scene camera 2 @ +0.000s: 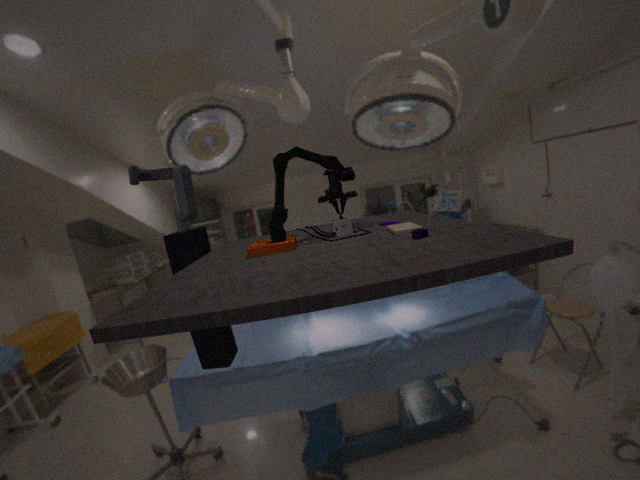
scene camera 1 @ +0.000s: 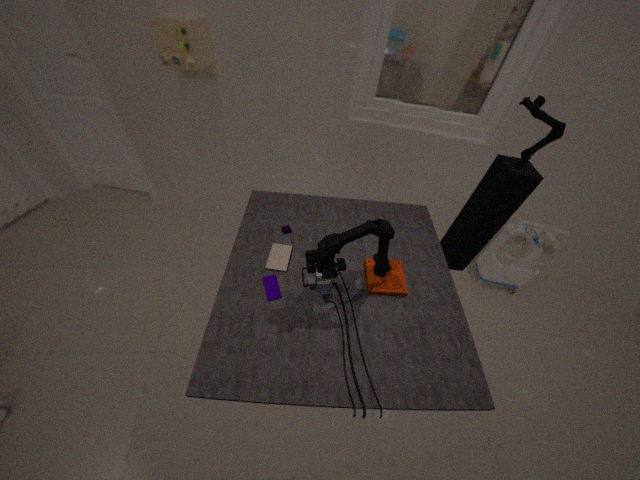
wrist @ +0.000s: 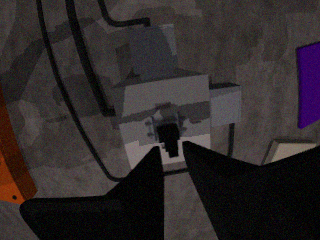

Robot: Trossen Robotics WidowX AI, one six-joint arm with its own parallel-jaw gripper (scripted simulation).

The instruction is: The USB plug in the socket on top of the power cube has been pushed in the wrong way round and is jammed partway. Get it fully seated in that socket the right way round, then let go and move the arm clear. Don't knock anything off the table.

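There is a white pad (wrist: 280, 149) that I can see, and with it my gripper (wrist: 171, 149).
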